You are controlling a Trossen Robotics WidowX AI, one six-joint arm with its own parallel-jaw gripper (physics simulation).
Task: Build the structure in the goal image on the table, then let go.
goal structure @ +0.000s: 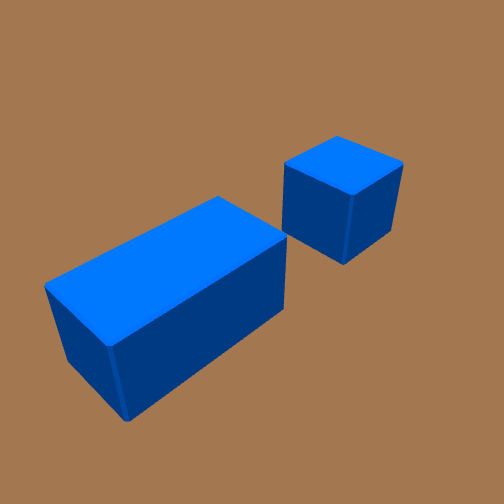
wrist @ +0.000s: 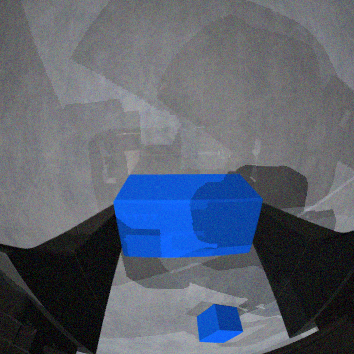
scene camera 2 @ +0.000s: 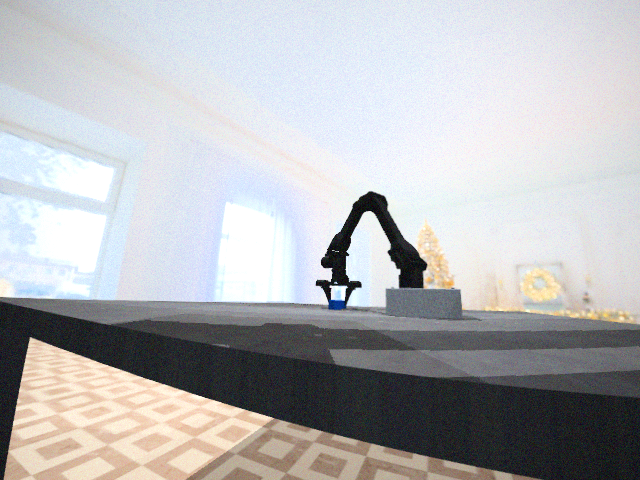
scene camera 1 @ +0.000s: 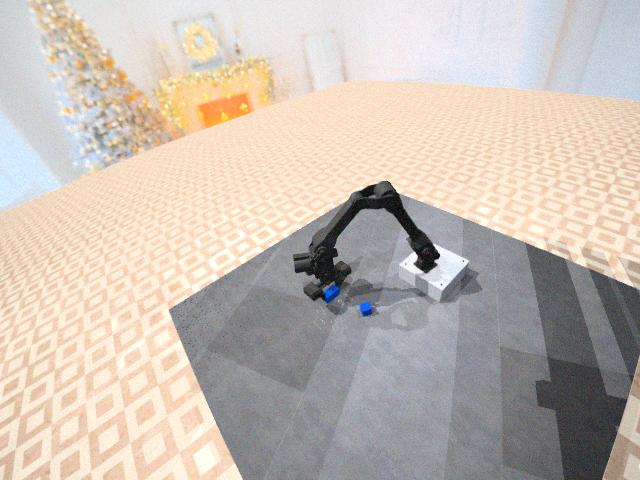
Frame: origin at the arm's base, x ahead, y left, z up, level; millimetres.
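Seen in the pictures: gripper, fingertip midpoint: [wrist: 185, 208] [scene camera 1: 330, 294]; arm's base, link origin: [scene camera 2: 412, 289] [scene camera 1: 425, 264].
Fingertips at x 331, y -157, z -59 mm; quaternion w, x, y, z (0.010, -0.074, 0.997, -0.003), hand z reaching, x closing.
Observation:
Offsets run from my fingertips to a thing's top centre. "*": to the spot under its first point. Level surfaces: height alone.
A long blue block @(dz +21, dx +0, dy +1 mm) [scene camera 1: 330, 292] [scene camera 2: 336, 305] [wrist: 187, 214] sits between my gripper's @(* dz +22, dx -2, dy -13 mm) [scene camera 1: 328, 288] [scene camera 2: 337, 298] [wrist: 187, 232] two black fingers. In the wrist view both fingers press against its short ends. The block is at or just above the dark grey table top @(dz -12 mm) [scene camera 1: 413, 392] [scene camera 2: 310, 356]; I cannot tell whether it touches. A small blue cube @(dz +21, dx -60, dy +138 mm) [scene camera 1: 366, 308] [wrist: 219, 323] lies on the table a short way to the block's right, apart from it. The cube does not show in the second scene view.
The arm's white base [scene camera 1: 439, 273] [scene camera 2: 423, 302] stands on the table to the right of the blocks. The table's left edge [scene camera 1: 186, 335] drops to a tan patterned floor. A lit tree and a fireplace stand far behind.

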